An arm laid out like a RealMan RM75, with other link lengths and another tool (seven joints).
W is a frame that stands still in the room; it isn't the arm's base.
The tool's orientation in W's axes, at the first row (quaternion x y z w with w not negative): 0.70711, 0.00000, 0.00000, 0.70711
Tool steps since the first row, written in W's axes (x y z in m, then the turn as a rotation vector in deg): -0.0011, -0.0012, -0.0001, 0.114, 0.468, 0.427; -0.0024, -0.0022, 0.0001, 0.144, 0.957, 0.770; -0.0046, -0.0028, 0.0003, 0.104, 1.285, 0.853; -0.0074, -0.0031, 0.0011, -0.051, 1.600, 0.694; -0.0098, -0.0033, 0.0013, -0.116, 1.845, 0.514; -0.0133, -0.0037, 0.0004, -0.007, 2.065, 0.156; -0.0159, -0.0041, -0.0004, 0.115, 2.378, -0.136; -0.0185, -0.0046, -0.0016, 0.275, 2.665, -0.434; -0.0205, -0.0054, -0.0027, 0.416, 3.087, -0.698; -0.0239, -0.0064, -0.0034, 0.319, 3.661, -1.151; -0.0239, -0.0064, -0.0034, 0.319, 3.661, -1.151
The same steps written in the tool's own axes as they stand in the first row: -0.0011, -0.0001, 0.0012, 0.114, 0.427, -0.468; -0.0024, 0.0001, 0.0022, 0.144, 0.770, -0.957; -0.0046, 0.0003, 0.0028, 0.104, 0.853, -1.285; -0.0074, 0.0011, 0.0031, -0.051, 0.694, -1.600; -0.0098, 0.0013, 0.0033, -0.116, 0.514, -1.845; -0.0133, 0.0004, 0.0037, -0.007, 0.156, -2.065; -0.0159, -0.0004, 0.0041, 0.115, -0.136, -2.378; -0.0185, -0.0016, 0.0046, 0.275, -0.434, -2.665; -0.0205, -0.0027, 0.0054, 0.416, -0.698, -3.087; -0.0239, -0.0034, 0.0064, 0.319, -1.151, -3.661; -0.0239, -0.0034, 0.0064, 0.319, -1.151, -3.661
